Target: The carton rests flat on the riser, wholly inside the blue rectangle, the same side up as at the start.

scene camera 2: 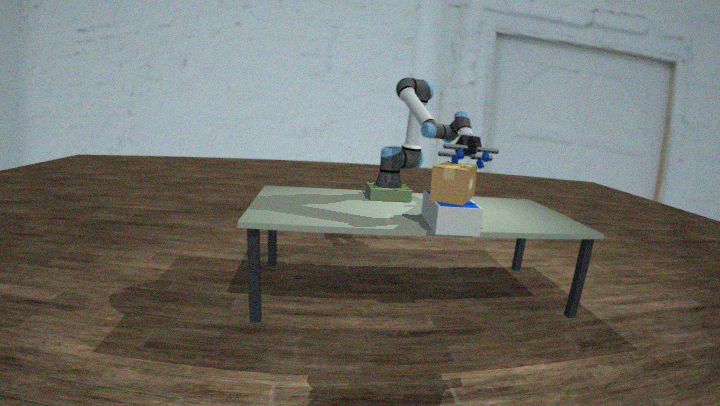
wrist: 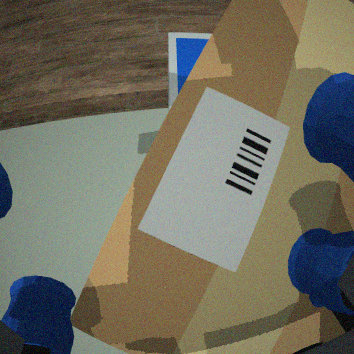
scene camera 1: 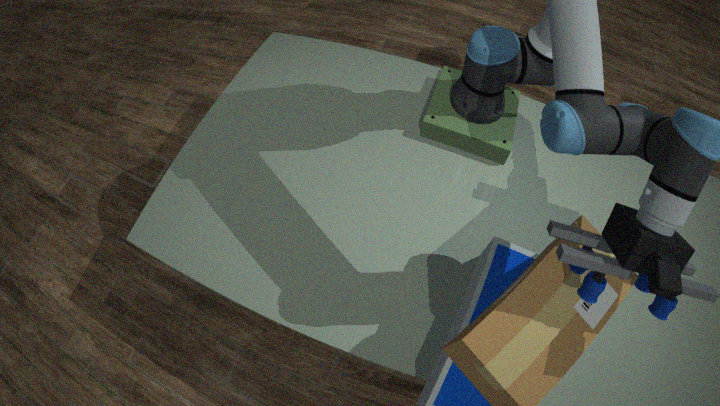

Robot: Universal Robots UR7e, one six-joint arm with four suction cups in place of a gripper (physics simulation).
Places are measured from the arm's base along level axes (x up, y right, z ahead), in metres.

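Where they show: hand at its tool point: (scene camera 2: 470, 162) (wrist: 169, 229) (scene camera 1: 616, 290); arm's base at its link origin: (scene camera 2: 388, 186) (scene camera 1: 476, 102).
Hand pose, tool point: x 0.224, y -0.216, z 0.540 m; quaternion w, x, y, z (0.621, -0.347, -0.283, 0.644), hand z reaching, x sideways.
Note:
Things, the pixels of their top centre, and the offset from my tool point. Level surfaces: height alone.
- brown carton at its top centre: (wrist: 315, 119) (scene camera 1: 562, 306) (scene camera 2: 456, 165) dx -0.015, dy +0.095, dz +0.032 m
- white barcode label at its top centre: (wrist: 221, 173) (scene camera 1: 596, 301) dx -0.015, dy +0.031, dz +0.017 m
- grey riser at its top centre: (scene camera 1: 510, 337) (scene camera 2: 451, 198) dx -0.168, dy +0.123, dz +0.063 m
- blue rectangle at its top centre: (wrist: 247, 141) (scene camera 1: 510, 337) (scene camera 2: 451, 198) dx -0.168, dy +0.123, dz +0.063 m
- pale green table at its surface level: dx -0.288 m
The brown carton (scene camera 1: 528, 328) (scene camera 2: 453, 182) (wrist: 158, 298) has a white barcode label (scene camera 1: 597, 308) (wrist: 211, 175) on its top face. It is over the grey riser (scene camera 1: 465, 287) (scene camera 2: 453, 221), turned askew to the blue rectangle (scene camera 1: 503, 272) (scene camera 2: 470, 204) (wrist: 187, 53). One end reaches past the riser's edge over the table. I cannot tell whether its underside touches the riser. My suction gripper (scene camera 1: 617, 285) (scene camera 2: 468, 156) sits at the label end of the top face. Two blue cups (wrist: 326, 119) are on the carton and the other two (wrist: 38, 309) hang off its edge.
The pale green table (scene camera 1: 352, 201) (scene camera 2: 312, 212) carries the arm's green base block (scene camera 1: 453, 130) (scene camera 2: 387, 192) behind the riser. The riser stands near the table's front edge. A wooden floor surrounds the table.

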